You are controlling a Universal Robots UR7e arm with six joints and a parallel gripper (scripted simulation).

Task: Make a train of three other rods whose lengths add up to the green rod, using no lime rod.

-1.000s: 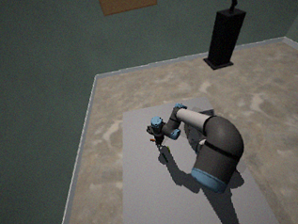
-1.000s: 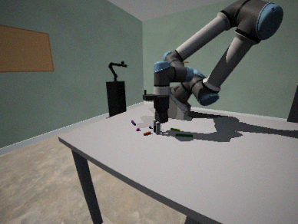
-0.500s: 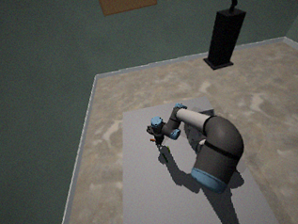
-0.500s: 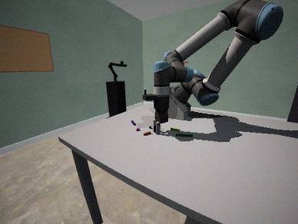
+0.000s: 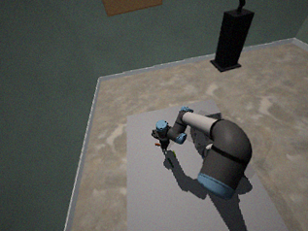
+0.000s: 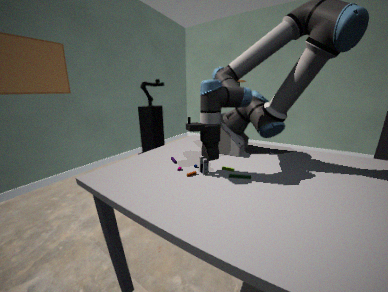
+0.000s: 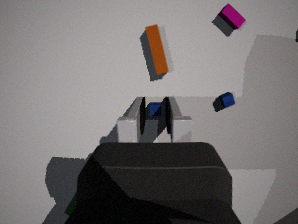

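Right now my hand is 4 cm to the left of the orange rod, 4 cm short of it and 1 cm above it. From my hand the other things lie so: lime rod 8 cm to the left, 7 cm behind, 1 cm below; then magenta rod 10 cm to the right, 2 cm ahead, 1 cm below; then green rod 14 cm to the left, 2 cm behind, 1 cm below.
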